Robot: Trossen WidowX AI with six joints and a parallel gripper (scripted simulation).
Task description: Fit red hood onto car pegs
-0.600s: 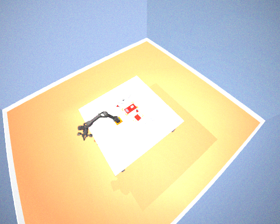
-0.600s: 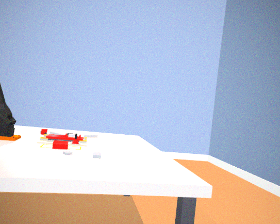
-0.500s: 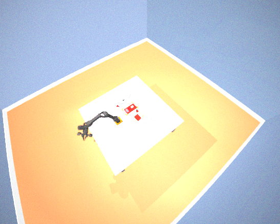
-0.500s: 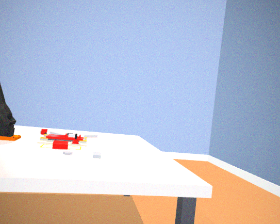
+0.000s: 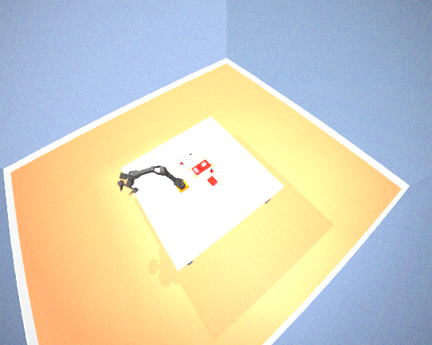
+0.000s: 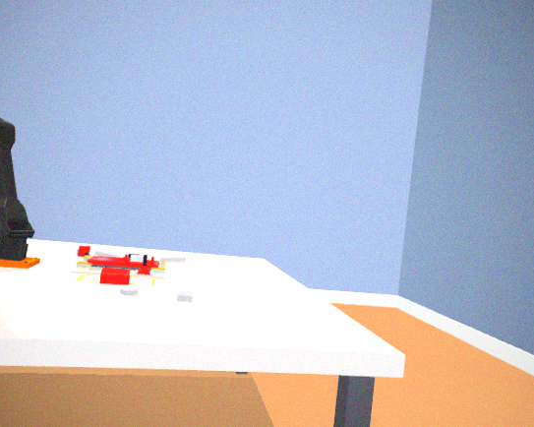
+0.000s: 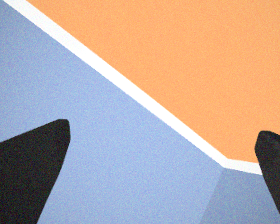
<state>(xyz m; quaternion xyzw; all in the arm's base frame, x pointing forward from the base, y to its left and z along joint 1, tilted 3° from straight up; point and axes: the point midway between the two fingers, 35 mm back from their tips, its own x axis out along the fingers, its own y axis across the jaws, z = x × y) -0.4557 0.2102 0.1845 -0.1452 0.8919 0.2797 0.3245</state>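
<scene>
Now: the red hood 76 cm ahead of my gripper tip, 37 cm to the right of it and 18 cm below it.
</scene>
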